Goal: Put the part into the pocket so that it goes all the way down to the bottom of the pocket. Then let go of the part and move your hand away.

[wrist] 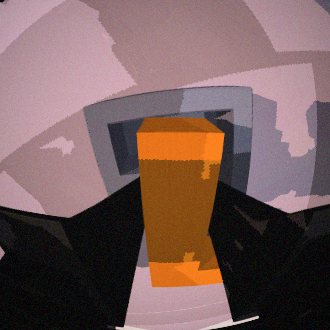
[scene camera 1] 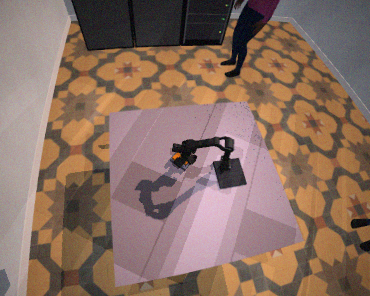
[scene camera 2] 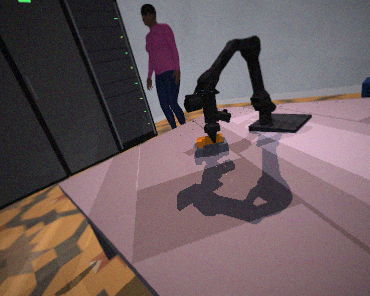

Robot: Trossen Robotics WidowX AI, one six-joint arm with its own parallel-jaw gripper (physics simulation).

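Where they show: gripper, fingertip midpoint: [wrist: 173,182] [scene camera 1: 183,160] [scene camera 2: 214,141]; arm's base at its link origin: [scene camera 1: 223,166] [scene camera 2: 265,122].
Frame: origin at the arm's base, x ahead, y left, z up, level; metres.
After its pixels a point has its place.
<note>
The orange part [scene camera 1: 176,156] @[x 0.322, y -0.182, z 0.042 m] [scene camera 2: 203,140] @[x 0.313, y -0.176, z 0.034 m] [wrist: 179,210] @[x 0.277, y -0.141, z 0.041 m] is between the fingers of my gripper [scene camera 2: 213,140] @[x 0.279, y -0.144, z 0.013 m] [wrist: 173,182] @[x 0.279, y -0.144, z 0.013 m], which is shut on it. The grey block with the pocket [scene camera 2: 220,148] @[x 0.309, y -0.104, z -0.005 m] [wrist: 150,106] @[x 0.248, y -0.112, z 0.012 m] sits on the pale surface, under the part. In the wrist view the part's long sides run roughly in line with the block's side walls. Dark pocket shows on both sides of the part, with a wider gap on the left than on the right. The near side of the pocket is hidden by part and fingers. How deep the part sits, if at all, I cannot tell.
The arm's black base plate [scene camera 1: 230,174] @[x -0.025, y 0.073, z -0.005 m] [scene camera 2: 287,122] @[x 0.004, y 0.099, z -0.007 m] stands on the pale pink surface [scene camera 1: 150,250] @[x 0.696, y 0.357, z -0.023 m] [scene camera 2: 310,240] @[x 0.663, y 0.246, z -0.024 m]. Dark cabinets [scene camera 1: 107,22] [scene camera 2: 37,90] and a person in a magenta top [scene camera 1: 243,35] [scene camera 2: 162,50] are beyond it. The arm's shadow crosses the surface.
</note>
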